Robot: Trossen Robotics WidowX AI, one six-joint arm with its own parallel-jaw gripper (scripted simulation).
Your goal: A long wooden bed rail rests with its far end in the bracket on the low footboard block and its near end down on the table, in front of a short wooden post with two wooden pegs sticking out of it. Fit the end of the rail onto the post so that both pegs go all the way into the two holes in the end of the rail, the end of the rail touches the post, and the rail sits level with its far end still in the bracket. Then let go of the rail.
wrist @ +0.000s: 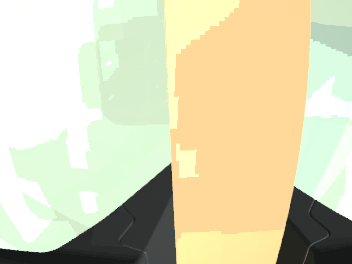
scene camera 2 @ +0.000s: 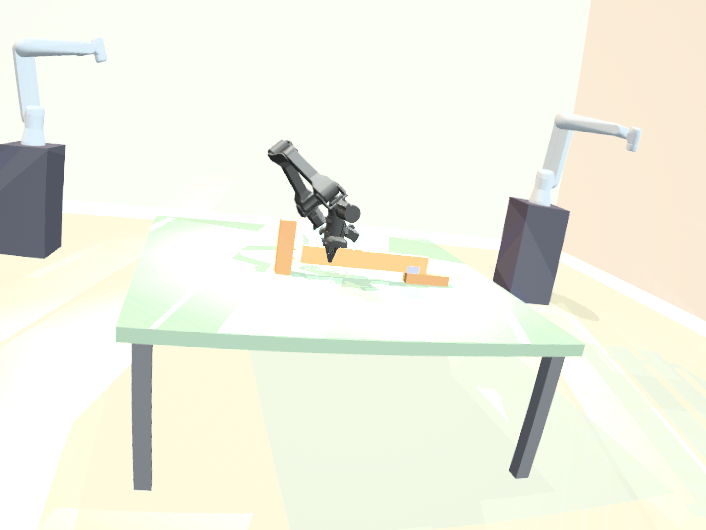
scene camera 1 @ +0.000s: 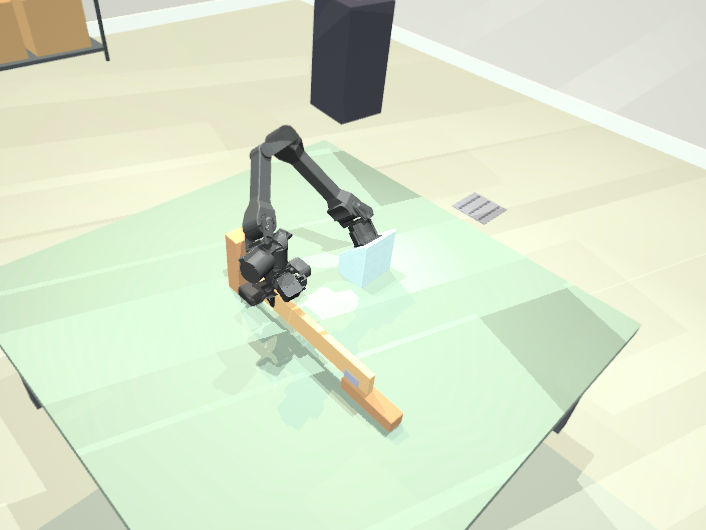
Path:
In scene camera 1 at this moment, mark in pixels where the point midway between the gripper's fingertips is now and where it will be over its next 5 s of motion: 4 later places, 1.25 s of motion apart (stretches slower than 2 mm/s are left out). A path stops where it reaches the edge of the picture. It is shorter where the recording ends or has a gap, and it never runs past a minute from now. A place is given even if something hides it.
The gripper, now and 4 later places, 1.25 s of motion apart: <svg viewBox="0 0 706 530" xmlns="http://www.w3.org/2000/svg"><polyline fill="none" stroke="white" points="275,304 275,304 273,303 271,300 268,297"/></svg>

